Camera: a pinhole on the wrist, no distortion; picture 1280 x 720 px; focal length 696.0 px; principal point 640.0 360.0 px. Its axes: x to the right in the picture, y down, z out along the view. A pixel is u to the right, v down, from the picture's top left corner.
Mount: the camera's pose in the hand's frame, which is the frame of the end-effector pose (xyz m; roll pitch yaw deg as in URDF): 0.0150 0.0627 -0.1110 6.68 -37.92 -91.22
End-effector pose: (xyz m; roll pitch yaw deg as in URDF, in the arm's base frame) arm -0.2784 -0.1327 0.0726 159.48 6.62 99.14
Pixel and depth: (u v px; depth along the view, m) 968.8 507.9 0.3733
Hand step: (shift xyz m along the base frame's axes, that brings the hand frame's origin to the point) 0.2432 0.0657 -0.2280
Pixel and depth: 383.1 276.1 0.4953
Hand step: 0.5383 -0.0031 0.0392
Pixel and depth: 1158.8 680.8 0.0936
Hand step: 0.0576 0.0584 0.0094
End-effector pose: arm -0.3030 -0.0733 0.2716 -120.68 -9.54 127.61
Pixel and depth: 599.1 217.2 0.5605
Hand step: 0.0116 -0.0777 -0.5372
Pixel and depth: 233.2 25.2 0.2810
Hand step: 0.2042 0.0398 -0.3253
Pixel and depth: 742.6 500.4 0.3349
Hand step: -0.0922 0.0491 -0.2839
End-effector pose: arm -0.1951 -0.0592 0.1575 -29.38 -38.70 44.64
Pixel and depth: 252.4 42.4 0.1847
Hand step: -0.1202 0.1652 -0.1760
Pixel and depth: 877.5 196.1 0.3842
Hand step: -0.3319 0.0859 0.0325
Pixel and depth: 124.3 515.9 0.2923
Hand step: -0.1275 0.3772 -0.1319
